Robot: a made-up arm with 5 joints.
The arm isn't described. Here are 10 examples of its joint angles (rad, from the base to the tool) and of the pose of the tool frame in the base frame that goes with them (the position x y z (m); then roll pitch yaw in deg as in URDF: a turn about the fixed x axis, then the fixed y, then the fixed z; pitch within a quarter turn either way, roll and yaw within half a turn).
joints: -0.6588 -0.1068 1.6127 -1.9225 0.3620
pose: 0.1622 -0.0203 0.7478 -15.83 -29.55 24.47
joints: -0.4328 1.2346 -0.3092 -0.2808 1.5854
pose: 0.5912 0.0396 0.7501 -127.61 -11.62 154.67
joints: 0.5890 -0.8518 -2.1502 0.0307 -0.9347
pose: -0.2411 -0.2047 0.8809 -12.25 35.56 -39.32
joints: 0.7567 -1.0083 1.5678 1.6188 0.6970
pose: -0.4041 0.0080 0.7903 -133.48 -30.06 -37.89
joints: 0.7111 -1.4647 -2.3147 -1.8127 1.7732
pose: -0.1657 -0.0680 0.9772 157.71 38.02 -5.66
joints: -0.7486 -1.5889 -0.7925 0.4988 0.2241
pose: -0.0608 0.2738 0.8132 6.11 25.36 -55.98
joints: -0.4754 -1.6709 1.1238 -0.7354 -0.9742
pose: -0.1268 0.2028 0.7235 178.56 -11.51 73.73
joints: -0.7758 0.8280 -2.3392 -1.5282 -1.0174
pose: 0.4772 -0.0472 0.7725 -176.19 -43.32 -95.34
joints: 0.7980 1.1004 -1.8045 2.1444 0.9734
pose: 0.2104 -0.1406 0.6582 -113.29 -37.46 95.51
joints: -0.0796 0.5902 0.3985 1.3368 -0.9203
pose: 0.3968 0.1049 0.6917 77.41 33.83 173.01
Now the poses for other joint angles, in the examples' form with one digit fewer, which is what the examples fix.
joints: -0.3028 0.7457 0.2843 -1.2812 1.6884
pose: 0.211 0.154 0.970 -161.1 72.0 155.4
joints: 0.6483 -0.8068 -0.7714 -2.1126 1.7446
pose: -0.200 0.146 0.759 74.5 -13.8 -7.9
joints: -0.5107 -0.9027 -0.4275 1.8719 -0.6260
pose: 0.165 -0.032 0.937 44.0 71.1 71.3
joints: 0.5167 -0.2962 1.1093 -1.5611 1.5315
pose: -0.162 -0.173 0.798 9.8 31.6 69.3
